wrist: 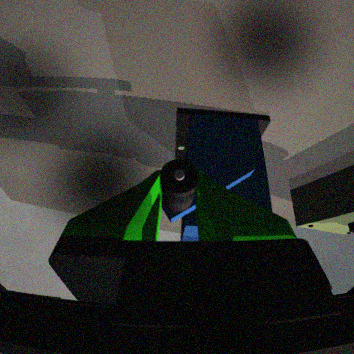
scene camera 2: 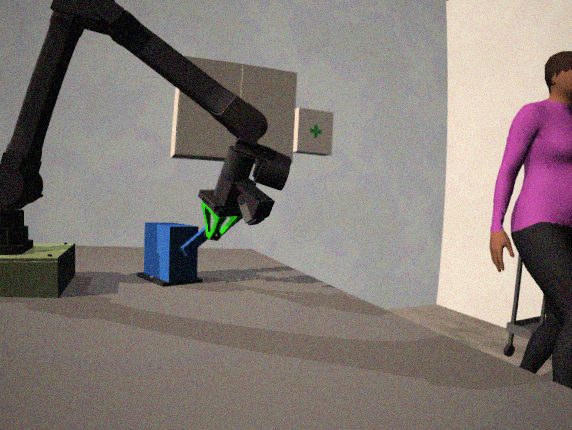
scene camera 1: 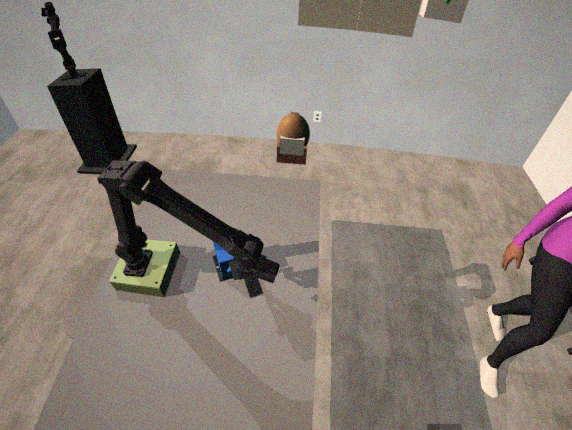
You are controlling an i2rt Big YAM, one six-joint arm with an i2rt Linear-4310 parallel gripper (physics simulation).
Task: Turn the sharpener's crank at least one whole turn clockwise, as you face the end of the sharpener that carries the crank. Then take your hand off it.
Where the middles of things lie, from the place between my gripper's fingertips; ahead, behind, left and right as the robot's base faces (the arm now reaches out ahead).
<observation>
The blue sharpener (scene camera 2: pixel 165 264) is 7 cm behind my hand, 7 cm to the left of it and 4 cm below it.
</observation>
